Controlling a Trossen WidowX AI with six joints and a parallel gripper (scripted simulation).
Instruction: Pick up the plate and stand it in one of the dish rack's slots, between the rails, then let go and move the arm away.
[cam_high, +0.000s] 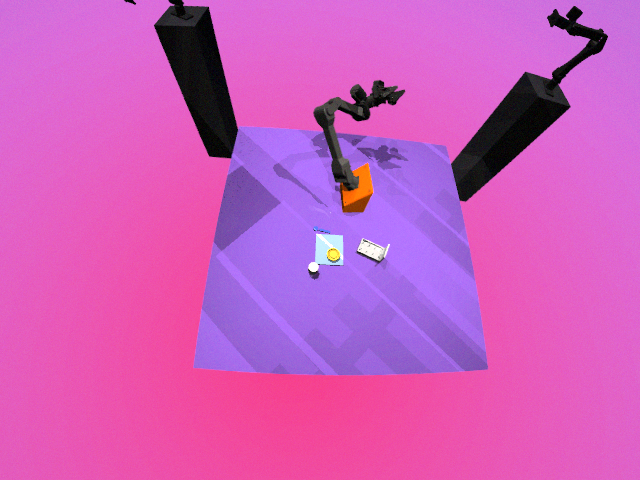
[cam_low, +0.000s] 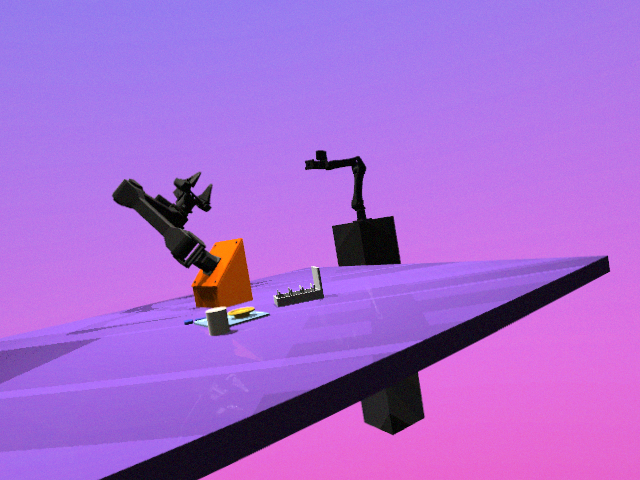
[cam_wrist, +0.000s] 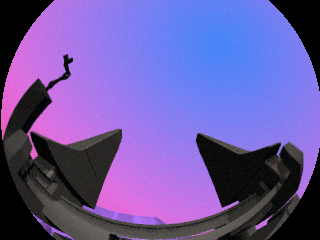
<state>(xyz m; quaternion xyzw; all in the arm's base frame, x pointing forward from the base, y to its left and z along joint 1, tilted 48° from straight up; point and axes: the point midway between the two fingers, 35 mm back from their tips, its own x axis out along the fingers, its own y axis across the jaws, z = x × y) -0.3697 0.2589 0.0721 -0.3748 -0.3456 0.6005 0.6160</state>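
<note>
My gripper tip is now 66 cm short of the plate, 21 cm to the left of it and 42 cm above it. From my gripper tip the other things lie so: white cylinder: 73 cm ahead, 30 cm to the right, 41 cm below; pale blue mat: 63 cm ahead, 23 cm to the right, 44 cm below; dish rack: 61 cm ahead, 3 cm to the right, 42 cm below.
</note>
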